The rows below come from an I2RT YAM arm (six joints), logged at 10 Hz.
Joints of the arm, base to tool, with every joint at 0 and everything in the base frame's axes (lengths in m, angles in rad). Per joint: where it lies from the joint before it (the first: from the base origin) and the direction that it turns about. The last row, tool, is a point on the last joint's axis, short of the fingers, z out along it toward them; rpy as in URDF.
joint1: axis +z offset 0 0 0.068
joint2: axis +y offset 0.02 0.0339 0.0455
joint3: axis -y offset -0.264 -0.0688 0
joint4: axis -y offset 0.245 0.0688 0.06
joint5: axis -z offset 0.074 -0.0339 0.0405
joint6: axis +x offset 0.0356 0 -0.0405
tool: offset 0 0 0 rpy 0 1.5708 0
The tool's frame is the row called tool.
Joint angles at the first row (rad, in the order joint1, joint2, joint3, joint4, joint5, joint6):
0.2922, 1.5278, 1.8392, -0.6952, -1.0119, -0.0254
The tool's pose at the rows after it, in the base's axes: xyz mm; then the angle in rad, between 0 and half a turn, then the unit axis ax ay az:
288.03 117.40 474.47 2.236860 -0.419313 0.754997 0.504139
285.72 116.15 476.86 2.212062 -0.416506 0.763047 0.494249
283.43 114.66 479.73 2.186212 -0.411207 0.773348 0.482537
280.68 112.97 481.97 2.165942 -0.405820 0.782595 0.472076
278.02 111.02 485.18 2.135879 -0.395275 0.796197 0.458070
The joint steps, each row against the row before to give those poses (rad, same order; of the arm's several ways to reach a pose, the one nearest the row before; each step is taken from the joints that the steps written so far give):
-0.0007, -0.0026, -0.0022, 0.0002, 0.0269, -0.0019
0.0003, -0.0115, -0.0045, 0.0088, 0.0312, 0.0017
0.0001, -0.0106, -0.0008, 0.0051, 0.0371, 0.0032
-0.0004, -0.0117, -0.0028, 0.0009, 0.0319, 0.0018
0.0000, -0.0131, -0.0025, 0.0079, 0.0476, 0.0096

